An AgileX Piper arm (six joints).
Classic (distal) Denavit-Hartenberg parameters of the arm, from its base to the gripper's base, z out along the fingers. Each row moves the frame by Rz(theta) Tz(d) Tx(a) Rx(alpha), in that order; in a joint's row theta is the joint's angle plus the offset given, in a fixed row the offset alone. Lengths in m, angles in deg.
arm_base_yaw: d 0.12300  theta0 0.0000  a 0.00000  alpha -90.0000
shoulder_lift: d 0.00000  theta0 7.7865  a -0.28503  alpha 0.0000
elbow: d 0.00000  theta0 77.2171  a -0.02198  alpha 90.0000
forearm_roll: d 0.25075  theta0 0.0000  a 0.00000  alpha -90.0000
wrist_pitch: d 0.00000  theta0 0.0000  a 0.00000  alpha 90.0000
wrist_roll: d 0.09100  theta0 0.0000  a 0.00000  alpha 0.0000
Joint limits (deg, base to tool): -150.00..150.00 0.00..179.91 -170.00..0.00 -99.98..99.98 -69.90..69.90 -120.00..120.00
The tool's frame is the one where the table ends.
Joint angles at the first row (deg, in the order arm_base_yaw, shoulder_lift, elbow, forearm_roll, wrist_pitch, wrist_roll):
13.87, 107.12, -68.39, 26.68, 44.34, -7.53
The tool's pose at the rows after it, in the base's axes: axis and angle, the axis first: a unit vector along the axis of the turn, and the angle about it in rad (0 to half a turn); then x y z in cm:
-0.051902 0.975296 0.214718 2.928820 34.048 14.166 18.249
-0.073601 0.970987 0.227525 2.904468 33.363 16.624 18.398
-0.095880 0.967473 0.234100 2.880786 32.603 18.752 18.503
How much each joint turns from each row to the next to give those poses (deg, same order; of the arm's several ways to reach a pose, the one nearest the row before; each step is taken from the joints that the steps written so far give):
3.78, -0.43, 0.00, 4.65, -2.13, -1.74
3.94, -0.01, 0.00, 1.77, -2.43, -0.43
3.63, 0.00, 0.00, 0.64, -2.33, -0.07

